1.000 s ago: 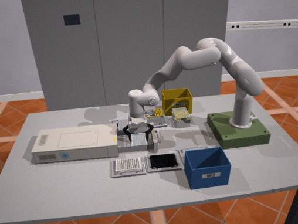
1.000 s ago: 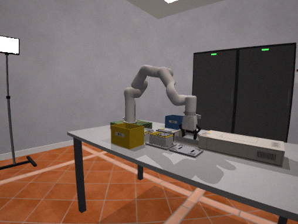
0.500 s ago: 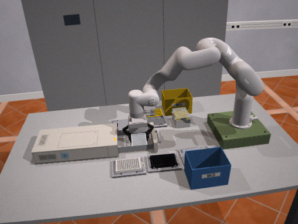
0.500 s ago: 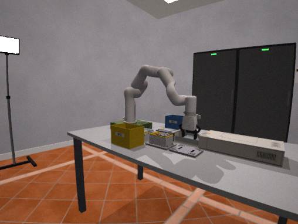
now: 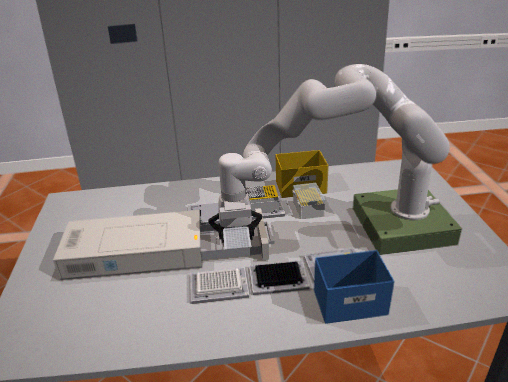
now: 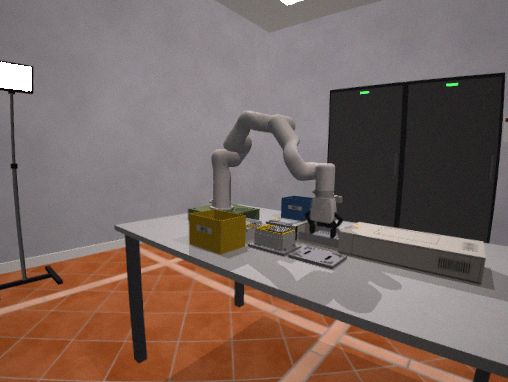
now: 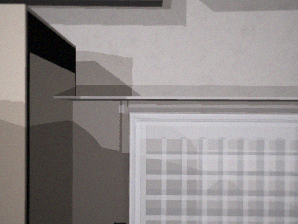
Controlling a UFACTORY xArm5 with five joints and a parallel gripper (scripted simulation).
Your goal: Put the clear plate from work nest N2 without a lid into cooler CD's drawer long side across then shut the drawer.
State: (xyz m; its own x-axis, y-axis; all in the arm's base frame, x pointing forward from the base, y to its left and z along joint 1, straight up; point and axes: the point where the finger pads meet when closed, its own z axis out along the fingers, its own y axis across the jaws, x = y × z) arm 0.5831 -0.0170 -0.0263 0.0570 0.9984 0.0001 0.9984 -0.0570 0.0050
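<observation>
My gripper is now 10 mm above the clear plate. Round my hand: beige cooler CD: 190 mm ahead, 10 mm to the right, 10 mm above; then white plate: 180 mm to the left, 80 mm ahead, 10 mm below; then drawer: 40 mm ahead.
</observation>
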